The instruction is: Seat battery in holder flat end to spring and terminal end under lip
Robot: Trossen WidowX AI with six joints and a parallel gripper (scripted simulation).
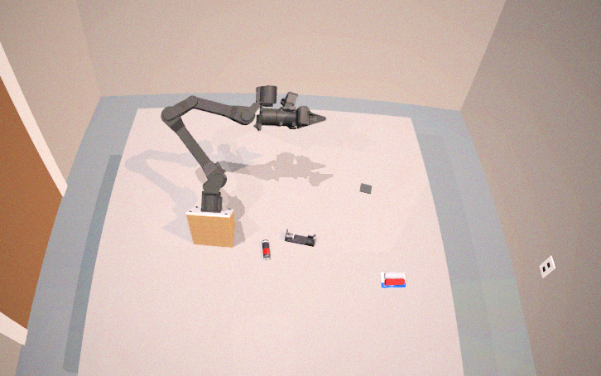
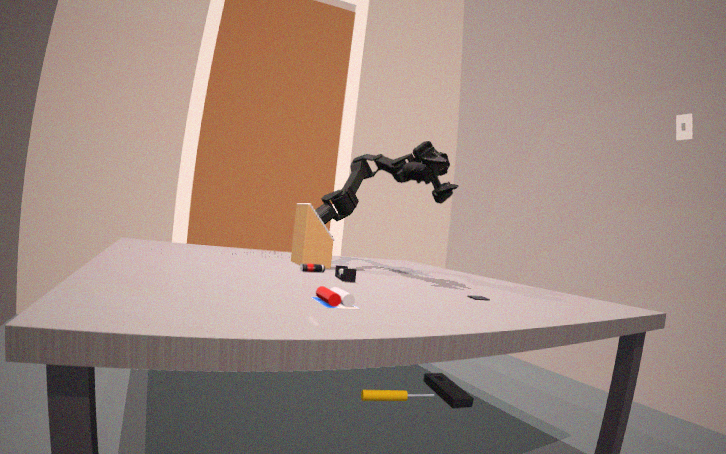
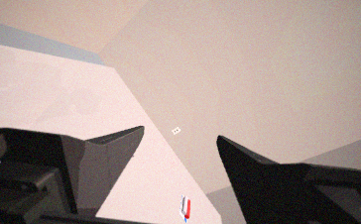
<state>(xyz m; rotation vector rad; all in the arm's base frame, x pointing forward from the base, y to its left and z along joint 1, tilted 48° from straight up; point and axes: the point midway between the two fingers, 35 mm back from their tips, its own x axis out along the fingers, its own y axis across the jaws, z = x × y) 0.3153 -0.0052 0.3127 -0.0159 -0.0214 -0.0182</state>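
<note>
Right now the battery is 200 mm behind my gripper tip, 310 mm to the right of it and 300 mm below it. Round my gripper tip: yellow-handled screwdriver: 260 mm ahead, 300 mm to the right, 500 mm below.
</note>
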